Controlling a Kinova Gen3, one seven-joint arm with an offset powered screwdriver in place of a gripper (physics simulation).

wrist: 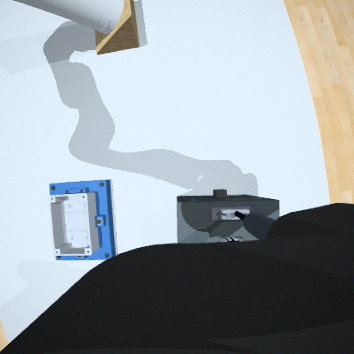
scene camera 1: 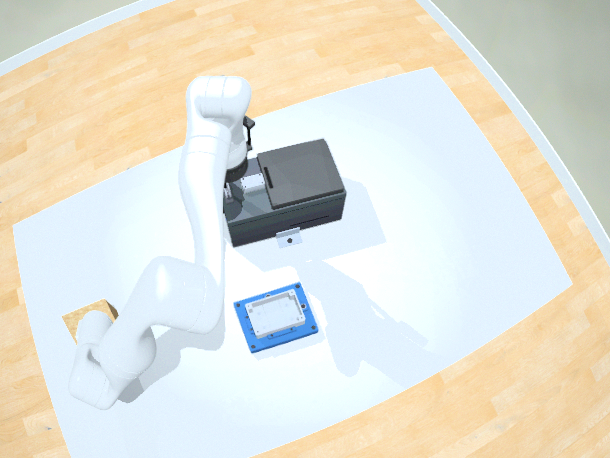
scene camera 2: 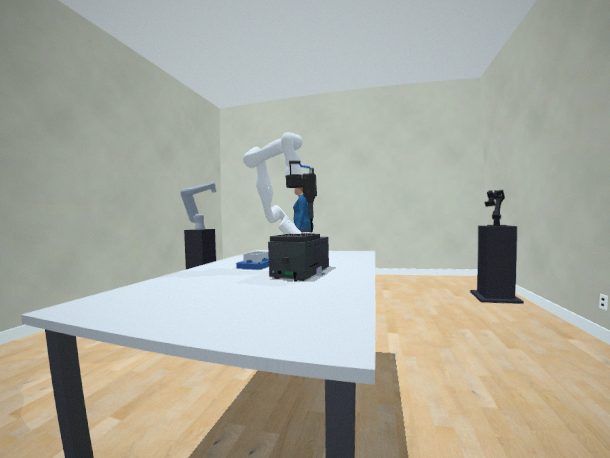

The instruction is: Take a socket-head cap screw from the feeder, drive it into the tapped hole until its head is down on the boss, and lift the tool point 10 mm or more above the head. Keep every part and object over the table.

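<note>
The dark screw feeder stands on the table, with a light metal plate set in its top. My screwdriver tip points down over the feeder; in the wrist view it overlaps that plate. In scene camera 2 the tip is at about the height of the feeder's top, and in scene camera 1 the arm hides it. I cannot tell whether it carries a screw. The pale open housing sits on the blue fixture. The tapped hole cannot be made out.
A small bracket is beside the feeder's long side. A wooden block is at the arm's base. A person in blue stands behind the arm. Two pedestals with arms stand beyond the table.
</note>
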